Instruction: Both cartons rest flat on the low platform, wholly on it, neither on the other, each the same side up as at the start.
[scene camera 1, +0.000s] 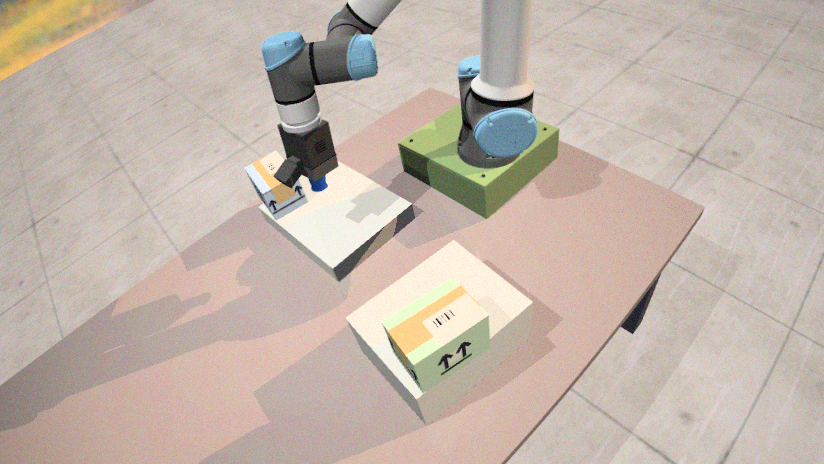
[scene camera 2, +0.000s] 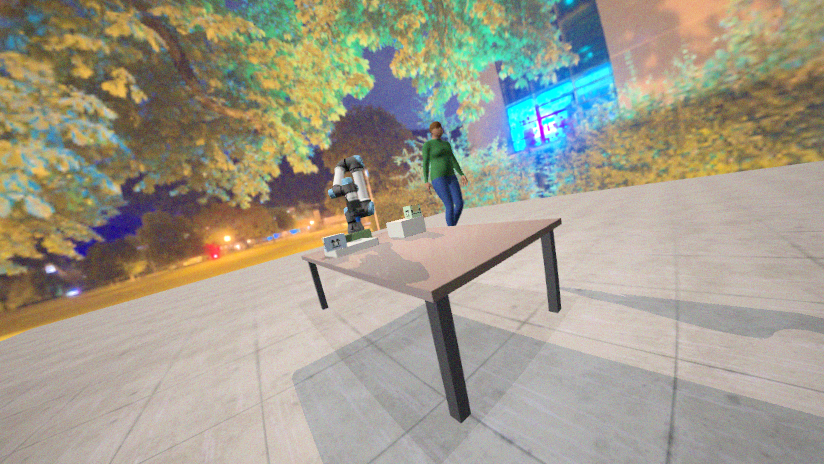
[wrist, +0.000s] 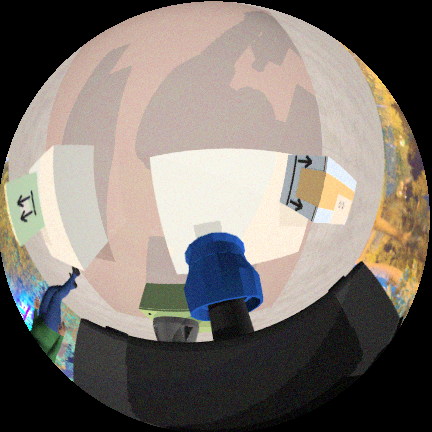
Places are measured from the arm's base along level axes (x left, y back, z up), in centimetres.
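Where they show: hand, tool point: (scene camera 1: 319, 186) (scene camera 2: 358, 221) (wrist: 215, 256); arm's base, link origin: (scene camera 2: 356, 231) (wrist: 175, 322).
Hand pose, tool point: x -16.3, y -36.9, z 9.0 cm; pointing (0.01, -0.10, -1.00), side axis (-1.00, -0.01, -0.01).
Things, the pixels of their top centre, and the offset from my tool point. Level surfaces: height alone.
- blue-white carton, top centre: (wrist: 340, 197) (scene camera 1: 269, 171) (scene camera 2: 332, 235) dx -21.5, dy -0.1, dz -4.6 cm
- low platform, top centre: (wrist: 251, 217) (scene camera 1: 330, 205) (scene camera 2: 350, 243) dx -7.9, dy +5.1, dz -13.7 cm
- pale green carton, top centre: (scene camera 1: 434, 318) (scene camera 2: 410, 205) dx +40.9, dy -11.9, dz +3.1 cm
- taller white block, top centre: (scene camera 1: 437, 310) (wrist: 44, 216) (scene camera 2: 404, 219) dx +35.6, dy -6.5, dz -6.5 cm
- brown table, surface height: dz -18.5 cm
A blue-white carton (scene camera 1: 286, 204) (scene camera 2: 334, 242) (wrist: 310, 186) with an orange band stands upright, arrows up, at the far left edge of the low platform (scene camera 1: 334, 242) (scene camera 2: 358, 248) (wrist: 215, 180). A pale green carton (scene camera 1: 446, 345) (scene camera 2: 412, 211) (wrist: 25, 207) stands upright, arrows up, on the taller white block (scene camera 1: 444, 262) (scene camera 2: 403, 228) (wrist: 72, 190). My gripper, a blue suction cup (scene camera 1: 318, 184) (wrist: 215, 242), is off and holds nothing. It hangs above the low platform, to the right of the blue-white carton. My wrist housing hides part of that carton in scene camera 1.
The arm's green base block (scene camera 1: 444, 178) (scene camera 2: 358, 235) (wrist: 167, 295) stands behind the two platforms on the brown table (scene camera 1: 605, 230) (scene camera 2: 478, 253). A person in a green top (scene camera 2: 441, 158) (wrist: 52, 310) stands beyond the table, on the taller block's side.
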